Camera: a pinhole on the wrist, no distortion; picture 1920 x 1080 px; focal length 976.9 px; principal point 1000.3 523.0 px. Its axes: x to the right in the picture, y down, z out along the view. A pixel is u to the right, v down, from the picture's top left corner.
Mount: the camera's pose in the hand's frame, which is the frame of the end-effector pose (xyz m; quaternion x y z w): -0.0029 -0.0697 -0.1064 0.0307 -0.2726 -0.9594 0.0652
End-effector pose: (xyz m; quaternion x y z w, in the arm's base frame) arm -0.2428 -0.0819 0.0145 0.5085 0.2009 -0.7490 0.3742
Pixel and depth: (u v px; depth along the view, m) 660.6 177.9 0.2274
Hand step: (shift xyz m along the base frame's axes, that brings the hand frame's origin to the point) 0.0599 -0.1290 -0.0125
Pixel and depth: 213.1 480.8 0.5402
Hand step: -0.0667 -0.5589 -0.1773
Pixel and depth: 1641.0 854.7 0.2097
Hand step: -0.0651 0.0074 0.1772
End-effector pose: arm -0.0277 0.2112 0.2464 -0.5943 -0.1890 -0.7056 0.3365
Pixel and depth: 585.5 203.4 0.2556
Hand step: 0.1486 -0.0762 0.0644
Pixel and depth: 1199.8 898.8 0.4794
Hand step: 0.2968 0.2882 -0.0342
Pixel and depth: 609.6 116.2 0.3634
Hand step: 0.2704 -0.1261 0.0795
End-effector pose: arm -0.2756 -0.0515 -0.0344 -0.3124 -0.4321 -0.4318 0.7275
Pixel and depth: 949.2 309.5 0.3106
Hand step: 0.0859 0.1747 0.0192
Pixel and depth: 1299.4 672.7 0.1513
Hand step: -0.0428 0.0418 -0.0386
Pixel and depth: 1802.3 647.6 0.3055
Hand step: -0.1118 0.2465 -0.1770
